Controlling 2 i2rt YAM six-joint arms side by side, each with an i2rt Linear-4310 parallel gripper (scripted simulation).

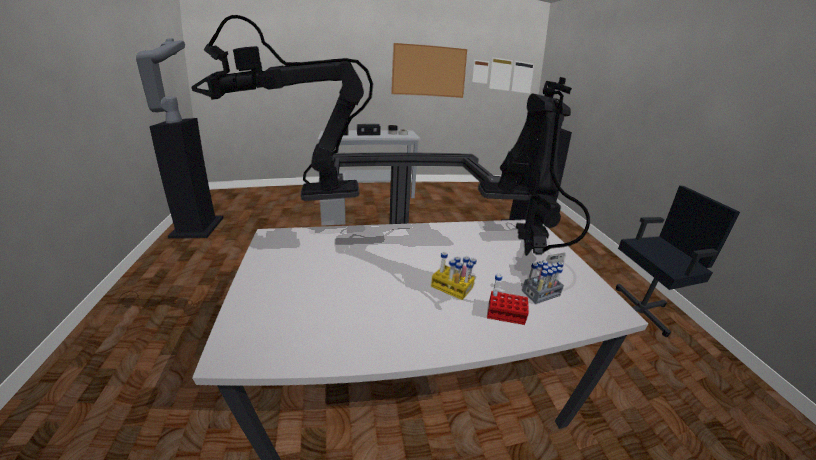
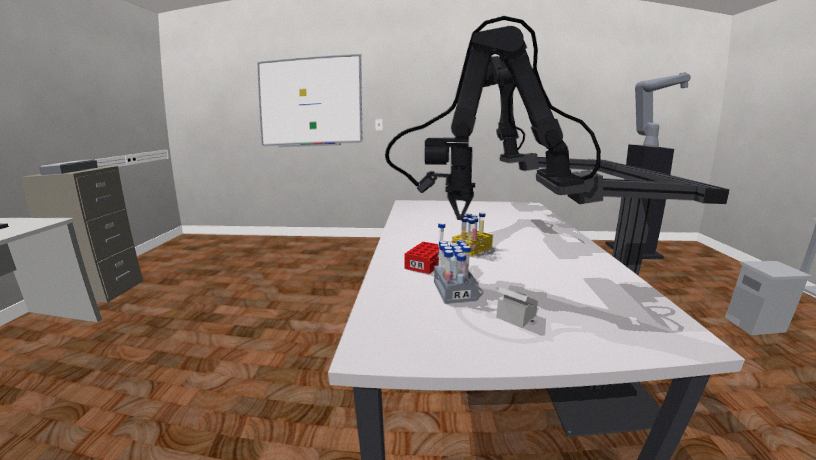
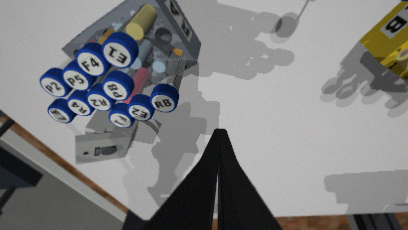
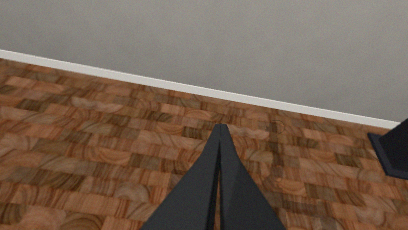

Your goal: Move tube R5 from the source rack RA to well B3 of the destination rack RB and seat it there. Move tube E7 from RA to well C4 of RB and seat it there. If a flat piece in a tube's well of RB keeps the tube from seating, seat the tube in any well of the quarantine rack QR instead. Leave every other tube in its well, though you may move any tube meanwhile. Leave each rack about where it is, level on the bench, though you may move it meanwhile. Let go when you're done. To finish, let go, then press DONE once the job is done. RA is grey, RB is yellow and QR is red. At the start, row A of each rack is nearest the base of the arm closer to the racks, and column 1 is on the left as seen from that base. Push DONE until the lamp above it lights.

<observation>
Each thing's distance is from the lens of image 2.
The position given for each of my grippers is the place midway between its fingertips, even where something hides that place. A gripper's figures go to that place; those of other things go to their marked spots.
my left gripper (image 2: 459,219): 0.97 m
grey rack RA (image 2: 468,291): 0.87 m
red rack QR (image 2: 419,258): 1.02 m
The marked spots on the red rack QR and the grey rack RA are 0.22 m apart.
</observation>
